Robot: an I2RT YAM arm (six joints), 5 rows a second.
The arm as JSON. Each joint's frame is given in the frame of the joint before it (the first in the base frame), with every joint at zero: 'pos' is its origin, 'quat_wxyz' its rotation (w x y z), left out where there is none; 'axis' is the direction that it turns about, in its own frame. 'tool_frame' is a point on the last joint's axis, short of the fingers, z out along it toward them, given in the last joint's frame.
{
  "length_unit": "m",
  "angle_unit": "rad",
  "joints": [
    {
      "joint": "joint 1",
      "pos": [
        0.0,
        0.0,
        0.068
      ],
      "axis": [
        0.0,
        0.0,
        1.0
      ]
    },
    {
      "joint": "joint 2",
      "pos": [
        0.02,
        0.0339,
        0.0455
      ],
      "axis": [
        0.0,
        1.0,
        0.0
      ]
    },
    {
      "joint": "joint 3",
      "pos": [
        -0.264,
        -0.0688,
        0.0
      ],
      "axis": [
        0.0,
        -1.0,
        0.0
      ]
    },
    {
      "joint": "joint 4",
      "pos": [
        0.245,
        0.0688,
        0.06
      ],
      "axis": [
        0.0,
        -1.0,
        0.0
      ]
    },
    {
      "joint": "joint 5",
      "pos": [
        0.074,
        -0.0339,
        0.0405
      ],
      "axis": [
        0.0,
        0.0,
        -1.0
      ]
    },
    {
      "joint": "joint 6",
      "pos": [
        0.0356,
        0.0,
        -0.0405
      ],
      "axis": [
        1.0,
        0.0,
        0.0
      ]
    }
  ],
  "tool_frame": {
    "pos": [
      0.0,
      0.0,
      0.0
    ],
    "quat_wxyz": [
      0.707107,
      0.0,
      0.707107,
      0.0
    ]
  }
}
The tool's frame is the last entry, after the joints.
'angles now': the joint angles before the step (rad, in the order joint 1, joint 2, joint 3, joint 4, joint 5, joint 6). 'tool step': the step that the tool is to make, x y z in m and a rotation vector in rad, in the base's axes. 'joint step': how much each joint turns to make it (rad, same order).
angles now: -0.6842 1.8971 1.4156 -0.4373 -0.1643 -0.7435
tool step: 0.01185 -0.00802 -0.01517 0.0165 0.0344 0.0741
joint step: 0.0000 0.0808 0.0620 -0.0304 -0.0363 -0.0663
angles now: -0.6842 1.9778 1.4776 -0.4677 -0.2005 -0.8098
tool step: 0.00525 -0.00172 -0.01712 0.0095 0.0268 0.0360
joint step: 0.0038 0.0465 0.0051 0.0080 -0.0099 -0.0328
